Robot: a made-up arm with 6 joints. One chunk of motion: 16 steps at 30 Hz.
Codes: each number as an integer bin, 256 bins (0 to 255) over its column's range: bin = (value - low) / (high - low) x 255, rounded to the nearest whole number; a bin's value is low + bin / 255 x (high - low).
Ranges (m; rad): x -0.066..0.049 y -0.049..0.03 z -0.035..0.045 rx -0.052..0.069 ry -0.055..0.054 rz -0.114..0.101
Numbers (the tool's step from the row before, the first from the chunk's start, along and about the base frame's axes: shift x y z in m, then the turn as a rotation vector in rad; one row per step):
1: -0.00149 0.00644 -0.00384 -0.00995 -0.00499 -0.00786
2: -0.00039 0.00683 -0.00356 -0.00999 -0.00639 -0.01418
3: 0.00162 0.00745 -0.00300 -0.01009 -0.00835 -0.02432
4: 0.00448 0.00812 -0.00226 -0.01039 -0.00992 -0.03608
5: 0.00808 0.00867 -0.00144 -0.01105 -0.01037 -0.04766
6: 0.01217 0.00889 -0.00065 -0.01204 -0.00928 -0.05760
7: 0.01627 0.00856 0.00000 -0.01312 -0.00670 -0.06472
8: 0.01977 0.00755 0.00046 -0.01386 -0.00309 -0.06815
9: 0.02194 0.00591 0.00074 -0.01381 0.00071 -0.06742
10: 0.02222 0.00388 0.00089 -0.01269 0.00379 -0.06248
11: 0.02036 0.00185 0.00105 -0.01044 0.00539 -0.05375
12: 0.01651 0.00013 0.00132 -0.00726 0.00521 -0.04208
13: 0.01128 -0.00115 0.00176 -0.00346 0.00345 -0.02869
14: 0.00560 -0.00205 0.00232 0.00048 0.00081 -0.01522
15: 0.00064 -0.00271 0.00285 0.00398 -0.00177 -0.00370
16: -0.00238 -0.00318 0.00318 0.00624 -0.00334 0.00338
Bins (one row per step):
1: 143 179 99 89 117 126
2: 145 180 100 89 114 118
3: 150 182 102 88 109 106
4: 156 184 104 88 105 92
5: 164 186 107 86 104 79
6: 173 187 109 84 107 67
7: 182 186 112 82 113 58
8: 190 183 113 80 121 54
9: 195 177 114 80 130 55
10: 196 171 114 83 138 61
11: 191 164 115 88 141 71
12: 183 159 116 94 141 85
13: 171 154 117 102 137 101
14: 159 152 119 111 131 117
15: 148 149 121 118 125 131
16: 141 148 122 123 121 139

